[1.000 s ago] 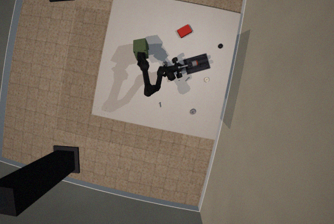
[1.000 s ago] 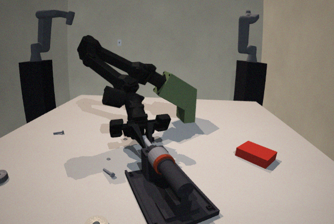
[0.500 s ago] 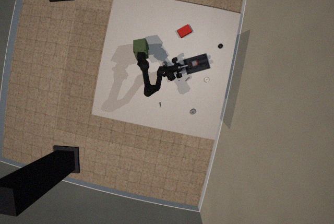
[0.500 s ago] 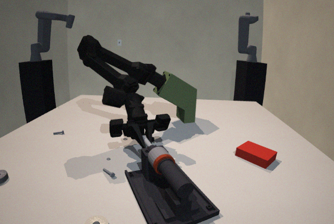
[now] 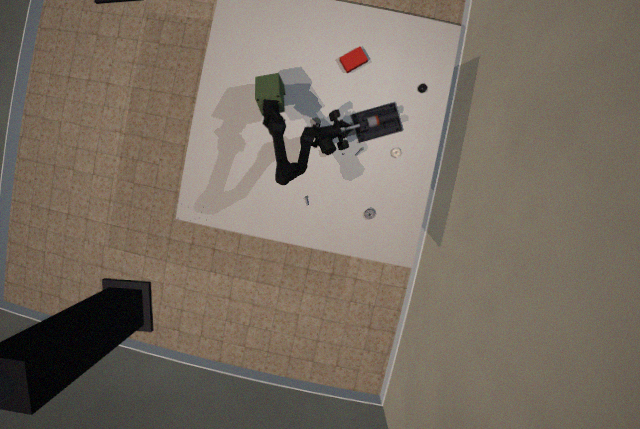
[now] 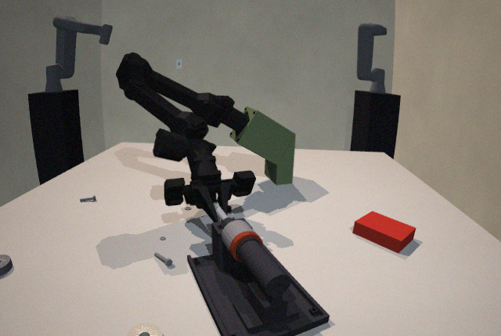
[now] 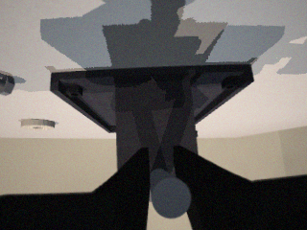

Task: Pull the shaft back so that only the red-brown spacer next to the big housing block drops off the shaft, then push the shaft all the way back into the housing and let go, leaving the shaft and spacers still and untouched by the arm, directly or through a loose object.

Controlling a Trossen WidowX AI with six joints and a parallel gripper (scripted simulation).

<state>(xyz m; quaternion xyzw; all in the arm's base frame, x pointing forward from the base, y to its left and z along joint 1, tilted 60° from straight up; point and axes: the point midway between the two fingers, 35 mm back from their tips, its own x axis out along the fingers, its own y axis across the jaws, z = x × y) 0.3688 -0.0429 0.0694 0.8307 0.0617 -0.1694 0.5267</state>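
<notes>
My hand is 9 cm short of the thin grey shaft and 3 cm to the right of it. From my hand the other things lie so: black disc 39 cm ahead, 23 cm to the left, 7 cm below; then red block 3 cm ahead, 37 cm to the left, 7 cm below; then red-brown spacer 14 cm ahead, 4 cm to the left.
</notes>
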